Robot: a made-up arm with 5 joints. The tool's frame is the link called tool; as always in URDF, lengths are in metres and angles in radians.
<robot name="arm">
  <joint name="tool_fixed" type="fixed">
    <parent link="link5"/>
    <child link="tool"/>
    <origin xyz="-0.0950 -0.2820 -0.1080"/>
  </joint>
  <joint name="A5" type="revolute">
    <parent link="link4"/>
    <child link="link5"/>
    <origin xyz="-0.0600 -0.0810 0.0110"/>
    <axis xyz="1 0 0"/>
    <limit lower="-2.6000" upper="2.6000"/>
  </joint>
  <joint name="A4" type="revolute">
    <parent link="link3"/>
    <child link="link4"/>
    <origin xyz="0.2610 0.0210 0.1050"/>
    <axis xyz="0 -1 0"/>
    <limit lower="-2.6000" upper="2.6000"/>
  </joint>
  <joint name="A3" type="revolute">
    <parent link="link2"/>
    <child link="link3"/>
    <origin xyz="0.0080 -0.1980 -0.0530"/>
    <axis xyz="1 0 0"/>
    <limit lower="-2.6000" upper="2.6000"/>
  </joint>
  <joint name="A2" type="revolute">
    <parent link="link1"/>
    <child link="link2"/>
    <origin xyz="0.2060 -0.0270 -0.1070"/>
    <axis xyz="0 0 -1"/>
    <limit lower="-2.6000" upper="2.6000"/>
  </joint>
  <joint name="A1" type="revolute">
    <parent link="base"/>
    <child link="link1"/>
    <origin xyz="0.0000 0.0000 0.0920"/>
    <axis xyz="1 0 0"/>
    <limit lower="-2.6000" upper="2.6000"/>
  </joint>
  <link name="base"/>
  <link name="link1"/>
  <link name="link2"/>
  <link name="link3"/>
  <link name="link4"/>
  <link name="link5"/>
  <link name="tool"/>
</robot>
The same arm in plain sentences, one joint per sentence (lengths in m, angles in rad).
The arm has five revolute joints in a row. What follows holds with every joint at zero, and every direction is one of the base frame's.
Joint 1 sits 0.092 m along +z from the base frame's origin and turns about +x, from -2.6 to 2.6 rad.
Joint 2 sits 0.206 m along +x and 0.027 m along -y and 0.107 m along -z from joint 1 and turns about -z, from -2.6 to 2.6 rad.
Joint 3 sits 0.008 m along +x and 0.198 m along -y and 0.053 m along -z from joint 2 and turns about +x, from -2.6 to 2.6 rad.
Joint 4 sits 0.261 m along +x and 0.021 m along +y and 0.105 m along +z from joint 3 and turns about -y, from -2.6 to 2.6 rad.
Joint 5 sits 0.06 m along -x and 0.081 m along -y and 0.011 m along +z from joint 4 and turns about +x, from -2.6 to 2.6 rad.
The tool frame, which is the frame that the pose is given for, sits 0.095 m along -x and 0.282 m along -y and 0.108 m along -z from joint 5; its axes are parallel to the base frame's.

